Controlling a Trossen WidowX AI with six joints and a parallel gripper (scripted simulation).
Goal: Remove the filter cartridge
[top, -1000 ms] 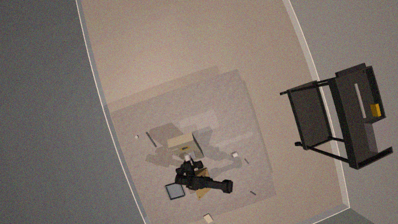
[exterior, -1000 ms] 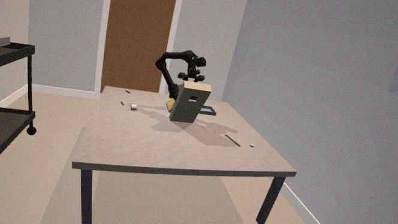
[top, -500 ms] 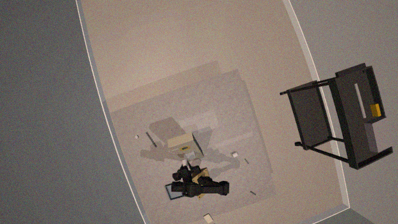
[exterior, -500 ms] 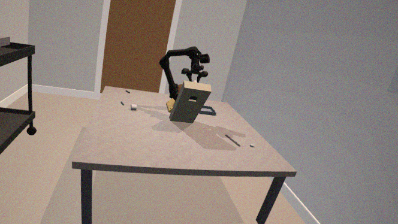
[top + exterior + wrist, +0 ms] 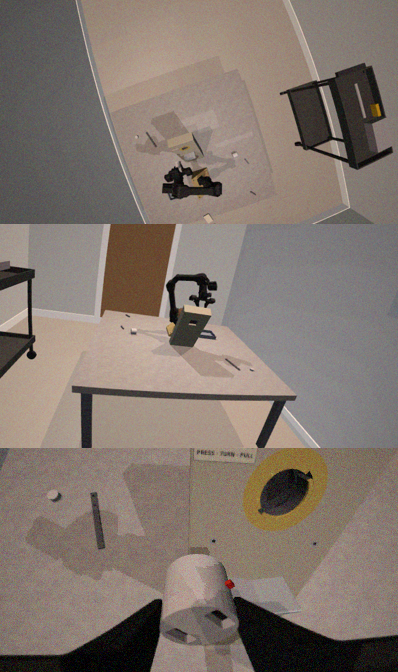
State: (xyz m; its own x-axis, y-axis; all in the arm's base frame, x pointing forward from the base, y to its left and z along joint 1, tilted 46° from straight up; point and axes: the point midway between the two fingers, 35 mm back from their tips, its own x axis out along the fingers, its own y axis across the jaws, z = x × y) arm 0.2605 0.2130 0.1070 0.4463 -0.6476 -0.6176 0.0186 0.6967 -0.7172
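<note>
The dark-rimmed square tray is 320 mm behind my gripper tip, 210 mm to the left of it and 300 mm below it. Round my gripper tip: tiny white piece: 300 mm ahead, 370 mm to the left, 300 mm below; then filter cartridge: right at my gripper tip.
</note>
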